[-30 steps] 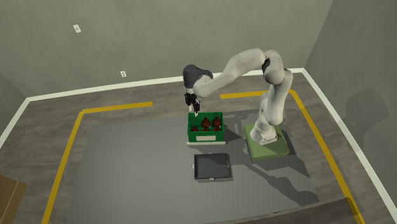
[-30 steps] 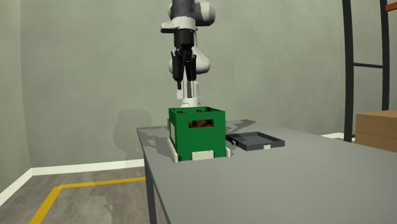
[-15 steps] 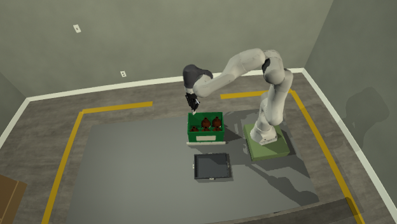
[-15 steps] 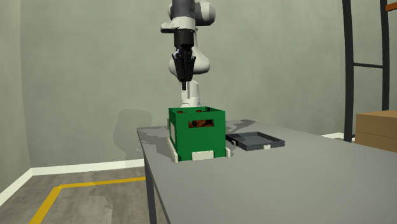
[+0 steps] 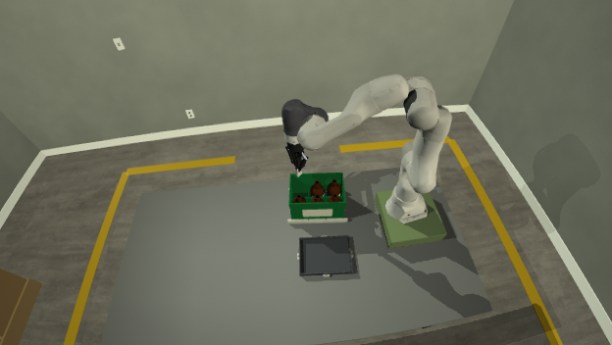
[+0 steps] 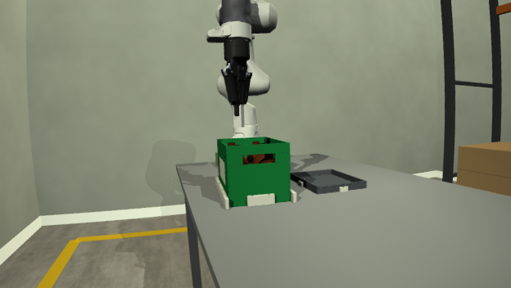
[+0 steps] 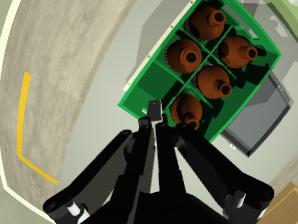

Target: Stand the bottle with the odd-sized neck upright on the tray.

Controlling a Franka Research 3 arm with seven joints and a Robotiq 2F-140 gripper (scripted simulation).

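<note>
Now: the green crate 170 mm below my hand, 80 mm behind it and 50 mm to the left of it. Also, from my hand: dark grey tray 340 mm to the left, 240 mm below, 90 mm behind.
</note>
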